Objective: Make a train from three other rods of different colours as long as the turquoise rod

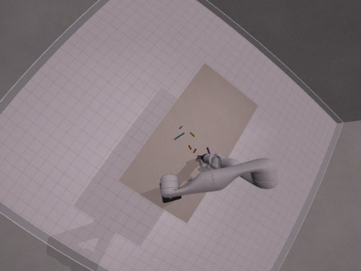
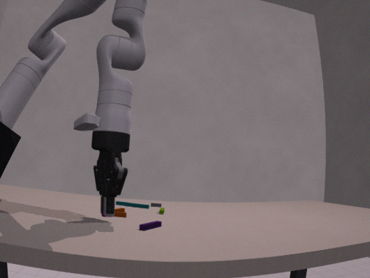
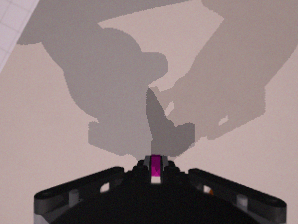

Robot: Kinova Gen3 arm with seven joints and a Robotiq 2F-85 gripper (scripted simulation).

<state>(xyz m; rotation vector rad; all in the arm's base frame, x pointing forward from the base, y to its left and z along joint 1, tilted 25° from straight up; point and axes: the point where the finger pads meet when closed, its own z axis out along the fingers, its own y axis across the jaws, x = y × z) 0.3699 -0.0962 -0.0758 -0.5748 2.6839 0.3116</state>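
Now: hand 2 cm above the magenta rod. From my hand the other things lie so: lime rod (12 cm ahead, 17 cm to the left, 3 cm below); purple rod (8 cm ahead, 3 cm to the right, 3 cm below); turquoise rod (4 cm ahead, 26 cm to the left, 3 cm below).
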